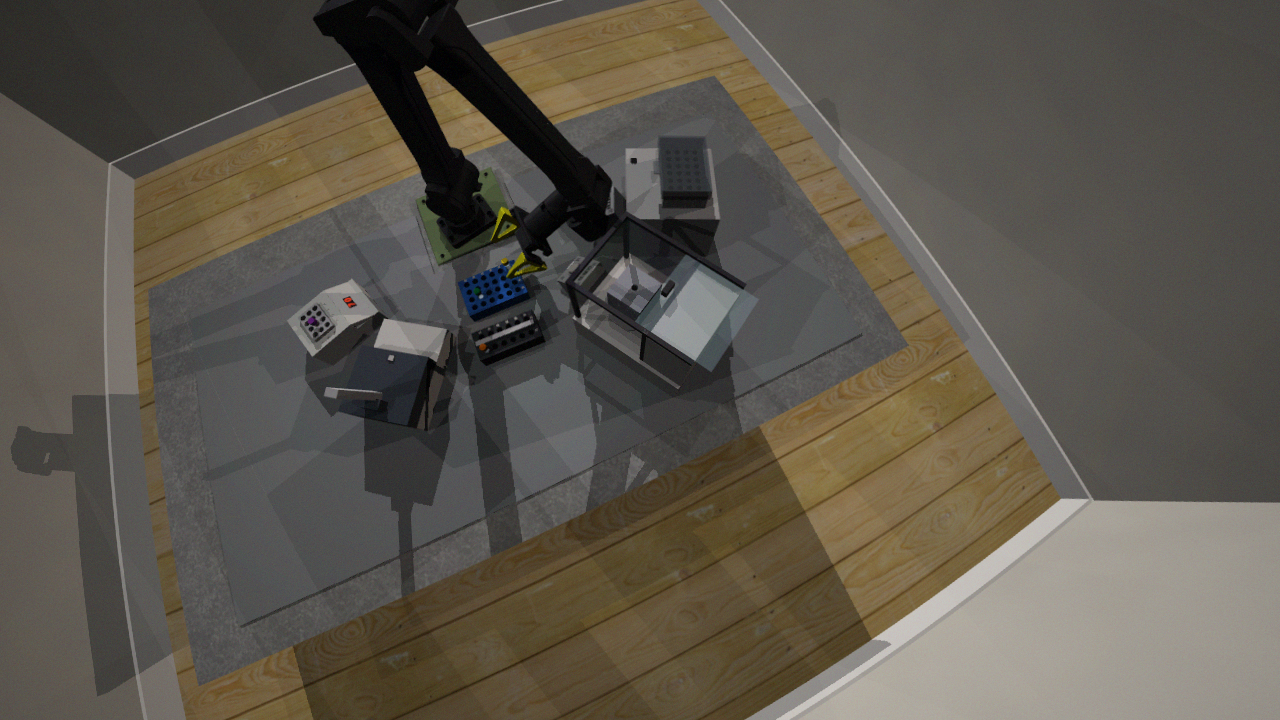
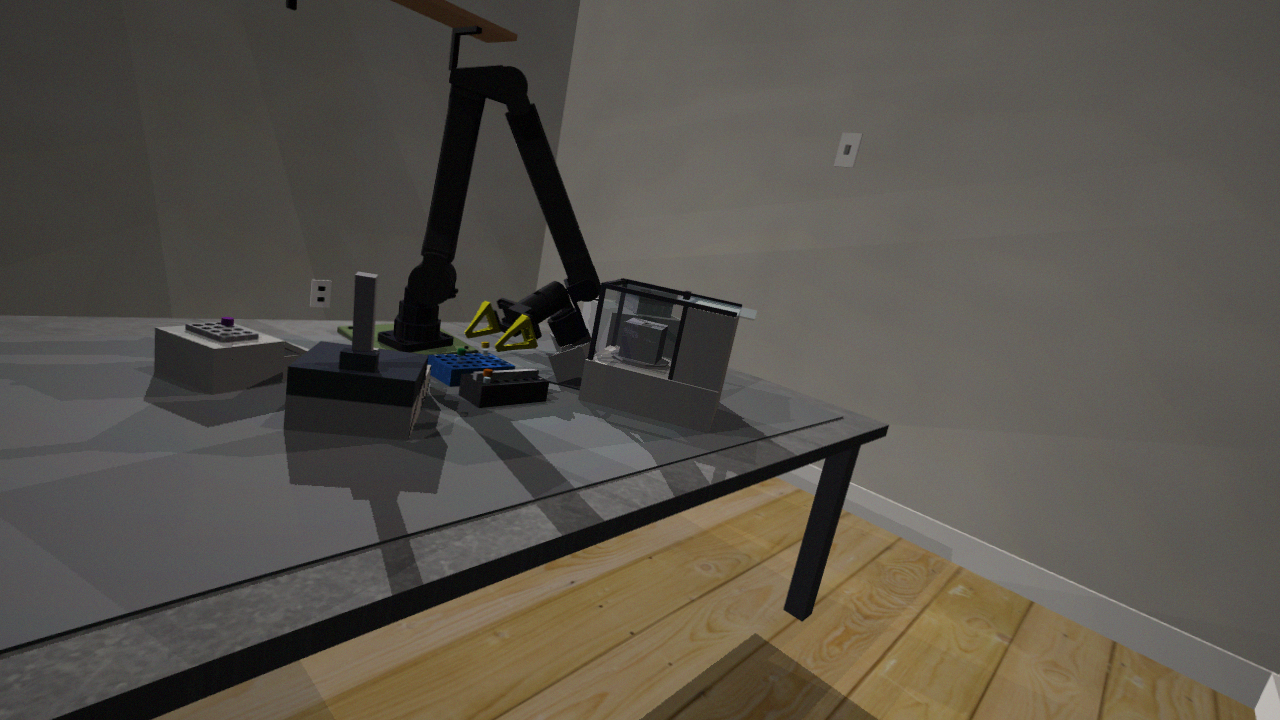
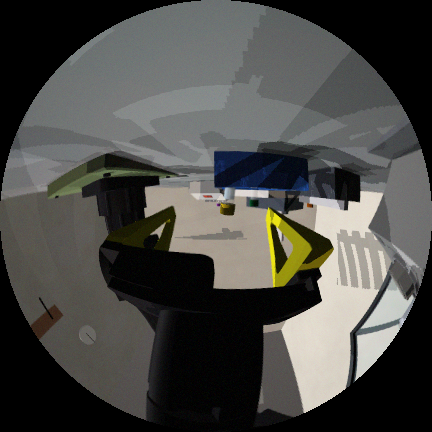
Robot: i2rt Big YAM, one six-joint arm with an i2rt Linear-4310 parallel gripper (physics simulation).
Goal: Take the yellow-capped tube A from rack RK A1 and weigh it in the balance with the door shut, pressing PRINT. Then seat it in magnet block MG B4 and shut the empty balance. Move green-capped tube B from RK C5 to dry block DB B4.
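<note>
The blue rack [image 1: 497, 304] [image 2: 469, 368] [image 3: 260, 171] stands in front of the arm's base. Yellow-capped tube A [image 1: 504, 261] [image 2: 485, 344] [image 3: 227, 209] is upright at its corner nearest the arm. Green-capped tube B [image 1: 477, 291] [image 2: 461, 350] [image 3: 253, 202] is farther along the rack. My gripper [image 1: 503, 257] [image 2: 483, 340] [image 3: 219, 211] is open and low beside the rack, its fingertips around the yellow cap's position without gripping it. The balance [image 2: 644, 386] has its glass panel [image 1: 702, 308] slid aside, leaving the chamber partly uncovered. The black magnet block [image 1: 514, 347] [image 2: 505, 392] [image 3: 346, 182] stands beside the rack.
An orange-capped tube [image 1: 482, 346] [image 2: 487, 373] sits in the magnet block. A white unit [image 1: 353, 313] [image 2: 219, 360] with a red display holds a purple-capped tube. A dark-topped box [image 1: 389, 376] [image 2: 353, 385] stands near it. Another white unit [image 1: 641, 188] with a dark well block is behind the balance.
</note>
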